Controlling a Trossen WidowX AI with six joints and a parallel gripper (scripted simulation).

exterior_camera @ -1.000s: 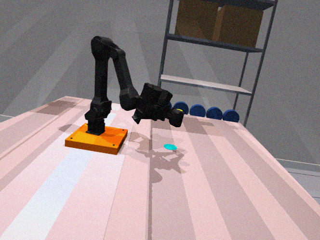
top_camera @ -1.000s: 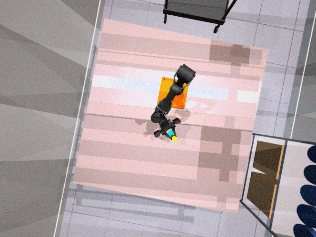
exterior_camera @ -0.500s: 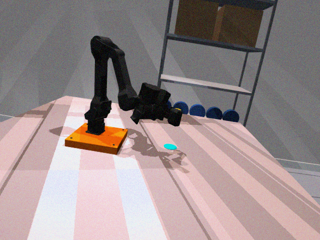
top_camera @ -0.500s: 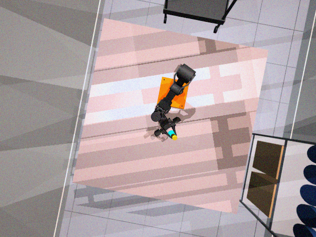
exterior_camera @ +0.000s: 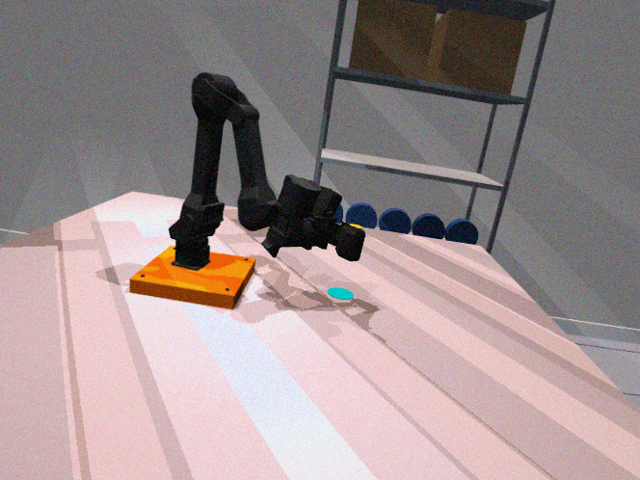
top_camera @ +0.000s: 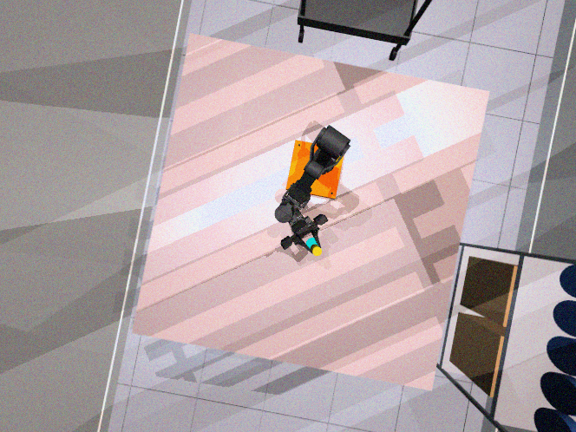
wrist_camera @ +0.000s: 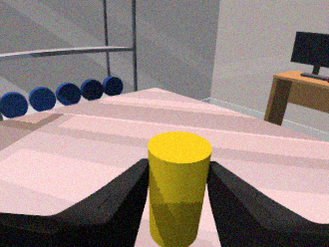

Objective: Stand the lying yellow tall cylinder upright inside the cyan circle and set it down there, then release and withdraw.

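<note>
Right now the cyan circle is 15 cm below my gripper tip. From my gripper tip the other things lie so: yellow cylinder: 2 cm below.
</note>
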